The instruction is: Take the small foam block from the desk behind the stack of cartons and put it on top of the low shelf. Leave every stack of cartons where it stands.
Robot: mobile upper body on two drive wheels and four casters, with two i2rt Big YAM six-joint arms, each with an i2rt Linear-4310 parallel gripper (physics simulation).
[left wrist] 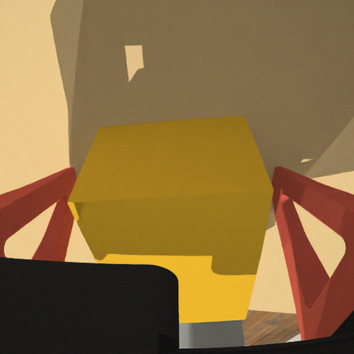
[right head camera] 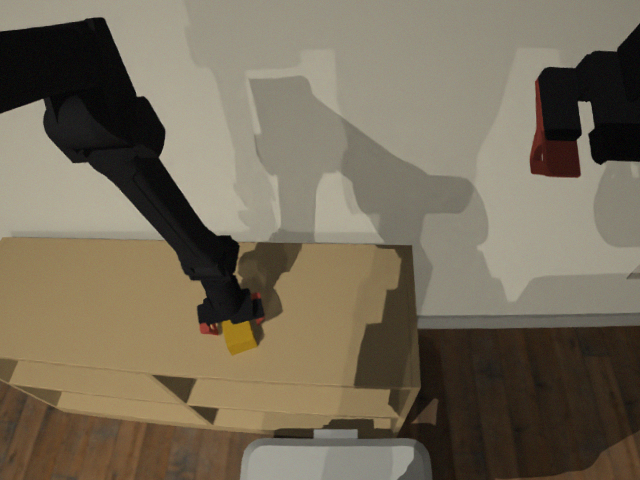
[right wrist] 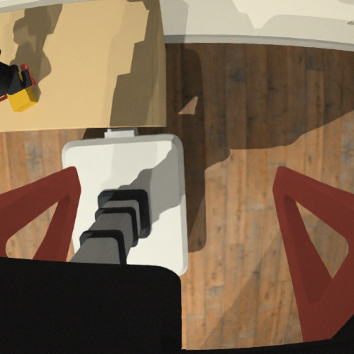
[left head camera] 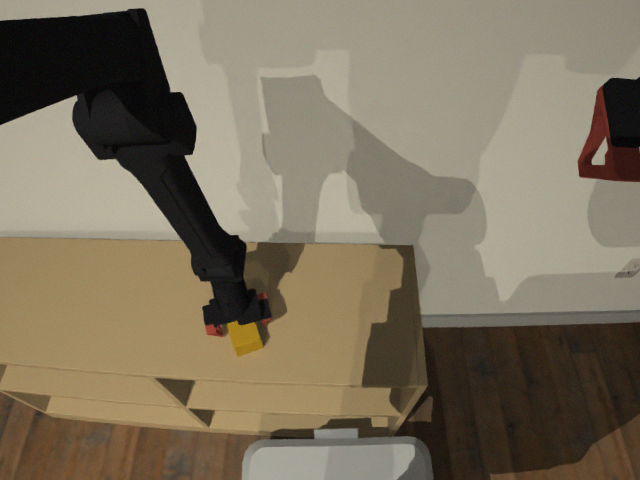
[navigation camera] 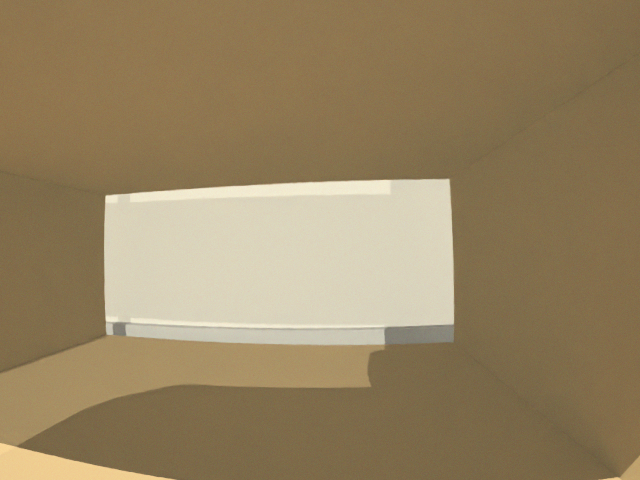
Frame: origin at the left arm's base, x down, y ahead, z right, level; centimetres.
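Seen in the pictures: left gripper, between the fingertips: (right head camera: pixel 237 328) (left head camera: pixel 242 329); right gripper, between the fingertips: (right head camera: pixel 592 167) (left head camera: pixel 633 171).
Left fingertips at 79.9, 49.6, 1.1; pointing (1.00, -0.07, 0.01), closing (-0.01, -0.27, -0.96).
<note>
A point is followed by its place in that frame, as x, y, z.
The yellow foam block (left head camera: pixel 245 338) @[75.5, 45.4, 2.8] (right head camera: pixel 239 337) @[75.5, 45.4, 3.0] (left wrist: pixel 172 160) (right wrist: pixel 22 100) appears to rest on top of the low light-wood shelf (left head camera: pixel 77 299) @[80.0, 57.5, -42.2] (right head camera: pixel 77 299) @[80.0, 56.9, -43.1] (left wrist: pixel 30 100) (right wrist: pixel 85 65), near its front edge. My left gripper (left head camera: pixel 239 321) @[79.9, 49.6, 1.1] (right head camera: pixel 233 319) @[79.9, 49.6, 1.1] (left wrist: pixel 174 177) is open around the block, with a red finger on each side; gaps show beside the block in both head views. My right gripper (right wrist: pixel 176 177) is open and empty, high above the floor at the right of the shelf. The desk and the cartons do not show in these views.
The pale wall (left head camera: pixel 542 206) @[71.2, 77.3, 76.9] (right head camera: pixel 542 217) @[75.9, 77.3, 77.9] stands close behind the shelf. A white rounded base (left head camera: pixel 336 459) @[115.0, 26.2, 22.3] (right head camera: pixel 336 459) @[115.0, 26.4, 22.9] (right wrist: pixel 120 165) is close to the shelf's front. The navigation camera looks through a shelf compartment (navigation camera: pixel 310 103) @[108.4, 51.1, 21.6] to the wall. Wood floor (left head camera: pixel 516 387) @[141.0, 51.2, 89.1] lies at the right.
</note>
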